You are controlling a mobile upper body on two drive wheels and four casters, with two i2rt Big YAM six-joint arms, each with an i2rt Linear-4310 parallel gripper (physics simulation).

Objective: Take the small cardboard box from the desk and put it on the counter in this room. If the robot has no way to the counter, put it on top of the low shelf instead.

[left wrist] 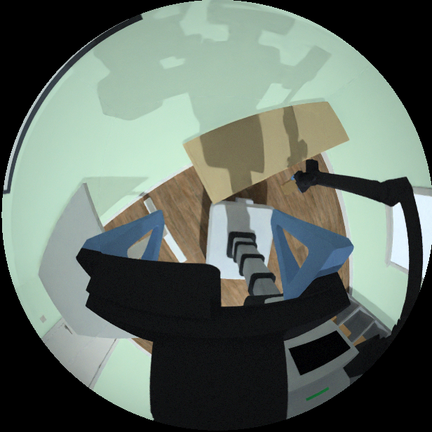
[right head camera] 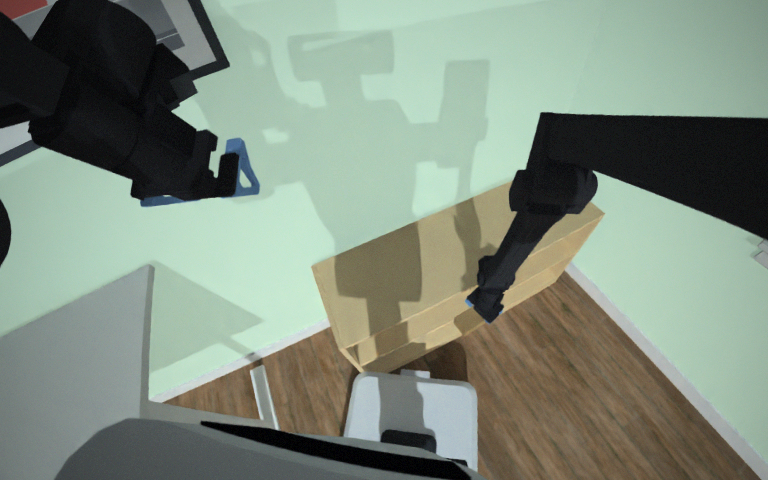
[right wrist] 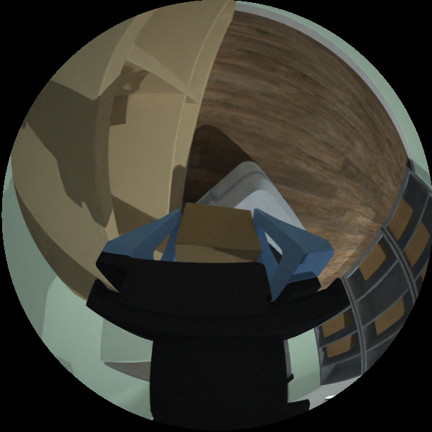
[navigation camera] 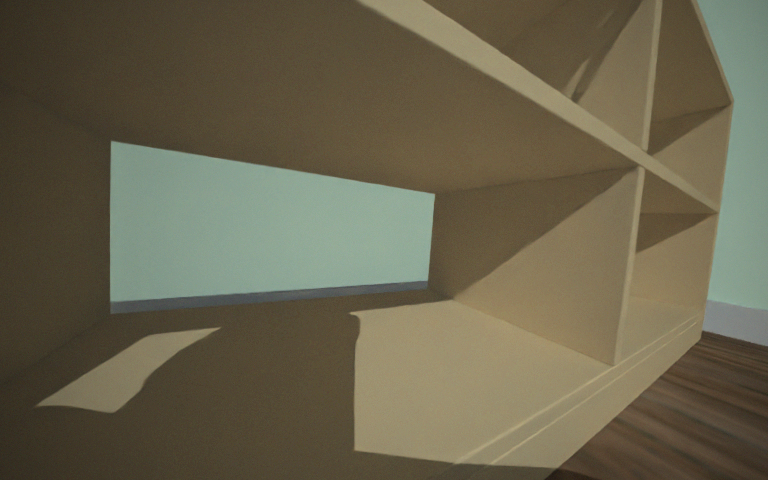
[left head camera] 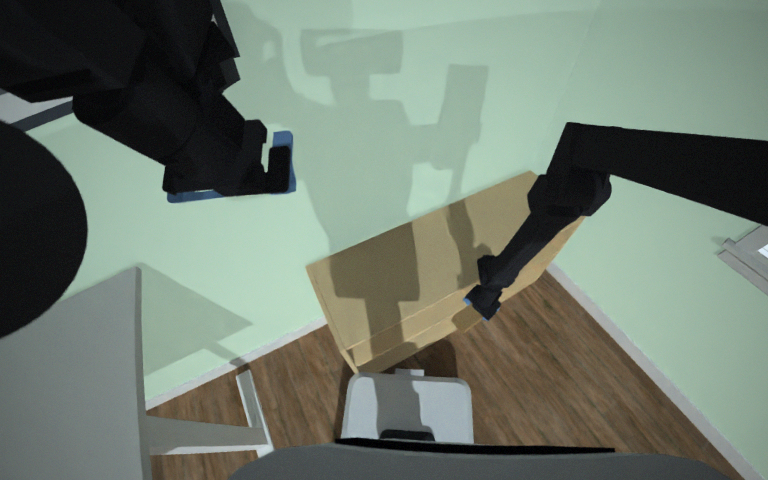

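Note:
The small brown cardboard box is between the blue fingers of my right gripper, which is shut on it. In the left wrist view, they are over the floor, just off the front edge of the low shelf. In the right wrist view, the shelf's open front is left of the box. My left gripper is open and empty, high up at the left. No counter can be made out.
A grey table top is at the left. My light grey base stands close against the shelf's front. A dark rack with several brown boxes is at the right wrist view's lower right. Walls stand behind and right.

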